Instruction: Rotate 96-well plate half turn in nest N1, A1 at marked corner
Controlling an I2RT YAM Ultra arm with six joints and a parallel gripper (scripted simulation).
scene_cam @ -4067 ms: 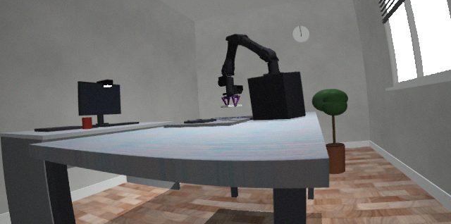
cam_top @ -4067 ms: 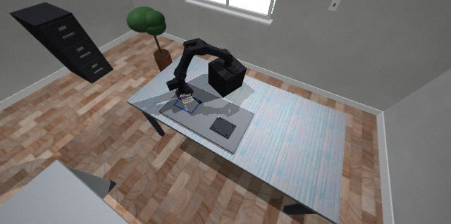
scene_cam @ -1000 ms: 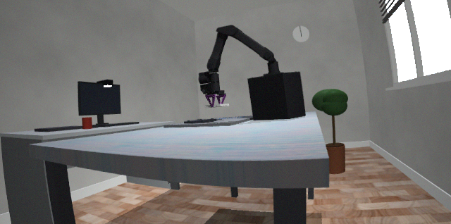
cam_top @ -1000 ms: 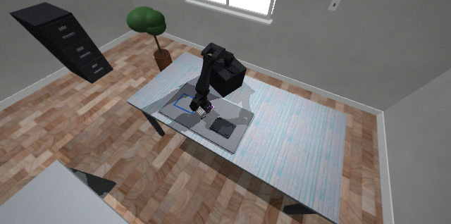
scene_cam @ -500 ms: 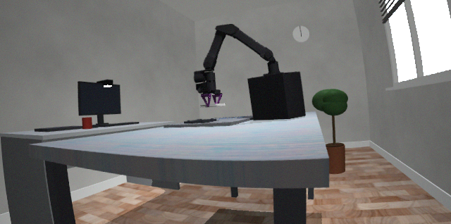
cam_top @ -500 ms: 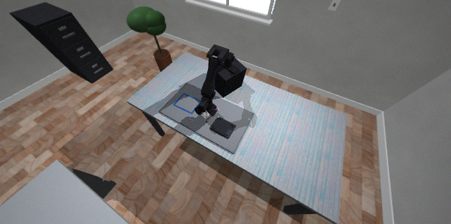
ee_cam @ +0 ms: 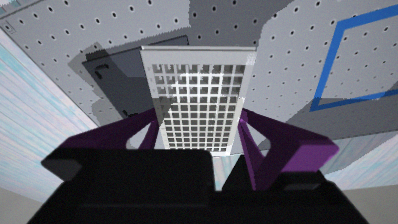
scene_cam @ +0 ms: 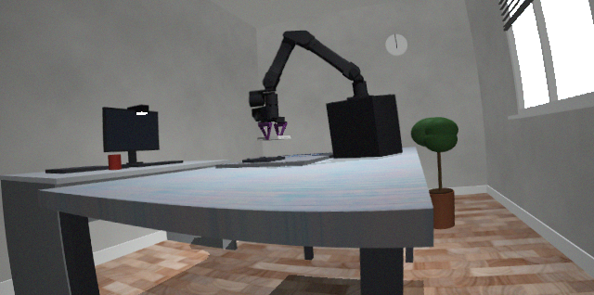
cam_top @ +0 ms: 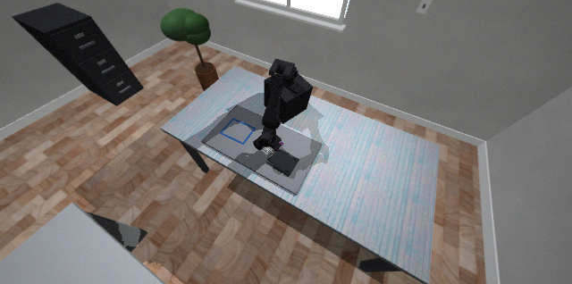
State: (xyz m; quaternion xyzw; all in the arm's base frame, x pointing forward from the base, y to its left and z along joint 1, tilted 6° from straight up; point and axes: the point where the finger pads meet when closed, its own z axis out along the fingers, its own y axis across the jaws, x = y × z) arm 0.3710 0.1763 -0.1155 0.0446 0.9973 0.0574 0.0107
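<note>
The dark plate nest N1 lies 9 cm below my hand and 8 cm to the left of it. Also, from my hand: white 96-well plate: right at my hand.
</note>
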